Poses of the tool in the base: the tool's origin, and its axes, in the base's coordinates. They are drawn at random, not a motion.
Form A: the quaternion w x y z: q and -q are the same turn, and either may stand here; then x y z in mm.
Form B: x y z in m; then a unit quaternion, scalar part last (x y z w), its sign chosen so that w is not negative. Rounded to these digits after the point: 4 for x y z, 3 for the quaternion.
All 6 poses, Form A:
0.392 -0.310 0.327 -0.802 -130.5 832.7 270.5
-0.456 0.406 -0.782 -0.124 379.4 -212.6 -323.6
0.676 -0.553 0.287 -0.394 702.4 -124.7 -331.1
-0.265 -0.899 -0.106 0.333 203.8 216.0 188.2
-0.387 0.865 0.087 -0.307 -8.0 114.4 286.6
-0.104 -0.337 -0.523 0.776 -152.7 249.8 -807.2
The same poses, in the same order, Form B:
-0.1305 0.8327 0.2705 -0.310 0.327 -0.802 0.392
0.3794 -0.2126 -0.3236 -0.406 0.782 0.124 0.456
0.7024 -0.1247 -0.3311 -0.553 0.287 -0.394 0.676
0.2038 0.2160 0.1882 0.899 0.106 -0.333 0.265
-0.0080 0.1144 0.2866 -0.865 -0.087 0.307 0.387
-0.1527 0.2498 -0.8072 0.337 0.523 -0.776 0.104

